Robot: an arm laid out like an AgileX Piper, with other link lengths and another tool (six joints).
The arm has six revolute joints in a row. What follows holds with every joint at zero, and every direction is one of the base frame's.
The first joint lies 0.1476 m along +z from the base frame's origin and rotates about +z.
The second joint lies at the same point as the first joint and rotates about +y.
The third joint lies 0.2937 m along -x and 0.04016 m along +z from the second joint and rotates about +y.
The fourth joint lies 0.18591 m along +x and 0.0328 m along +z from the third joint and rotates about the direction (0.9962, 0, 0.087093).
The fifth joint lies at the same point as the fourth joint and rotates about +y.
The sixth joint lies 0.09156 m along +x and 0.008 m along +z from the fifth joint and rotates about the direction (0.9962, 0, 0.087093).
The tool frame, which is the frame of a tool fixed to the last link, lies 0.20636 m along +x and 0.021 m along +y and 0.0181 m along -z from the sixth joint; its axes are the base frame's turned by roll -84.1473, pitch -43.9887 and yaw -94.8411 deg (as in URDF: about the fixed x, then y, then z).
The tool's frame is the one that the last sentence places.
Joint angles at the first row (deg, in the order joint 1, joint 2, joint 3, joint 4, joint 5, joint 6):
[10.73, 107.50, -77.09, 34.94, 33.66, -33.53]
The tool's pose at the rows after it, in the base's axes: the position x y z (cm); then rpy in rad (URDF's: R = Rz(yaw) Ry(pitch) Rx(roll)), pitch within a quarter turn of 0, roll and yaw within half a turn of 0:
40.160 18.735 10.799 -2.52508 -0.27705 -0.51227
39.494 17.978 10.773 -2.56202 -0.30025 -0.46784
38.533 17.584 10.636 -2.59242 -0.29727 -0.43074
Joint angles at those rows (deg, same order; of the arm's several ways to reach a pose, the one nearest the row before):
[10.73, 106.63, -77.09, 33.34, 34.67, -33.53]
[10.73, 105.72, -77.09, 30.43, 36.06, -33.64]
[10.73, 105.10, -77.08, 28.66, 38.06, -33.64]

